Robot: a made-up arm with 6 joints. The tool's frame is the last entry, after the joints.
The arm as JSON. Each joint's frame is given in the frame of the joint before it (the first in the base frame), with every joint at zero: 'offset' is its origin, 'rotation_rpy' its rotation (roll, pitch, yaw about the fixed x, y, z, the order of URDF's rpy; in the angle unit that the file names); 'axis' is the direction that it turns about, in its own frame. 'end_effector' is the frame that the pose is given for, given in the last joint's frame.
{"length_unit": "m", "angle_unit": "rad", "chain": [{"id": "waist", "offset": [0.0, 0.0, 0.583], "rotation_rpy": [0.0, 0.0, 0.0], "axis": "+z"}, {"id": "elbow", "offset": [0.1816, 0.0, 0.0], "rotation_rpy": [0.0, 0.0, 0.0], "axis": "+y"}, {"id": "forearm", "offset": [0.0, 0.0, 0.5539], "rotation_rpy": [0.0, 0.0, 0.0], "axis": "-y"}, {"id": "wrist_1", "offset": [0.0, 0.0, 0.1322], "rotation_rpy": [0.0, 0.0, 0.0], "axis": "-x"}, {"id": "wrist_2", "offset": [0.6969, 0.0, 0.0], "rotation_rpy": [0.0, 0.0, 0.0], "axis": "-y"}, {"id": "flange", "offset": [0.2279, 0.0, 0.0], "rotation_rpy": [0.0, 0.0, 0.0], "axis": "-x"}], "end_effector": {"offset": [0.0, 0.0, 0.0], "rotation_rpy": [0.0, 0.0, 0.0]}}
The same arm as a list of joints. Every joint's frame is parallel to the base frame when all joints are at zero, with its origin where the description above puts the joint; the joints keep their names.
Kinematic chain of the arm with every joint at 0, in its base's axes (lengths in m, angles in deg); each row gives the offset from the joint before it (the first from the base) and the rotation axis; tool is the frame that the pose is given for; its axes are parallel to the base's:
waist: xyz 0 0 0.583 axis +z
elbow: xyz 0.1816 0 0 axis +y
forearm: xyz 0 0 0.5539 axis -y
wrist_1: xyz 0 0 0.1322 axis -x
wrist_2: xyz 0.6969 0 0 axis -y
flange: xyz 0.2279 0 0 axis -x
tool: xyz 0 0 0

